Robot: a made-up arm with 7 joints.
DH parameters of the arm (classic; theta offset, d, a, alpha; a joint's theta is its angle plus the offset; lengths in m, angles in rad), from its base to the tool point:
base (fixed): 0 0 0 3.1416
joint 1: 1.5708 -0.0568 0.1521 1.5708
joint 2: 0.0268 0 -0.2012 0
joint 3: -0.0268 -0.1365 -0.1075 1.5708
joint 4: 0 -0.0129 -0.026 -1.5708
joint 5: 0 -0.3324 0.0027 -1.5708
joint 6: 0 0.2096 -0.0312 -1.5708
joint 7: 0 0.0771 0.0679 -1.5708
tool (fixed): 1.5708 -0.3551 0 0
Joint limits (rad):
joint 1: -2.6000..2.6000
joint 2: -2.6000..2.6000
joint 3: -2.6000..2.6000
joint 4: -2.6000..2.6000
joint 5: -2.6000..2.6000
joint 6: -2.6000..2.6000
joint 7: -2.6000..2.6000
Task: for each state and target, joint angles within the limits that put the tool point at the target. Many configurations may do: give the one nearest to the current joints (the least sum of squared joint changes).
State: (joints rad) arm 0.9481 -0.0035 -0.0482 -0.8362 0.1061 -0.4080 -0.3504
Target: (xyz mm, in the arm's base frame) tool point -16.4 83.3 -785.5
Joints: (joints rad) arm 0.9240 -0.2444 -0.5695 -1.2416 0.2812 -0.3348 -0.2581
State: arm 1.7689 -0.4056 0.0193 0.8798 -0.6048 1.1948 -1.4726
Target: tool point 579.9 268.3 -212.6
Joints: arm 1.9522 -0.0827 0.3872 0.6124 -0.0620 0.6712 -1.4203
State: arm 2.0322 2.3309 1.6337 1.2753 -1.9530 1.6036 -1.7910
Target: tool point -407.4 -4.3 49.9
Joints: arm 1.8204 2.5078 1.6182 1.4805 -1.9210 1.5702 -1.6400
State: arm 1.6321 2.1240 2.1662 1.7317 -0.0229 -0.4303 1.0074
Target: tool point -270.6 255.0 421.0
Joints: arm 2.4777 1.9852 2.1190 1.3365 0.1035 -0.8624 1.4913
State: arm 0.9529 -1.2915 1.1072 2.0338 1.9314 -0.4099 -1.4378
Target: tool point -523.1 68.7 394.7
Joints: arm 1.0899 -1.4213 1.0079 1.8118 1.8623 -0.4483 -1.2752
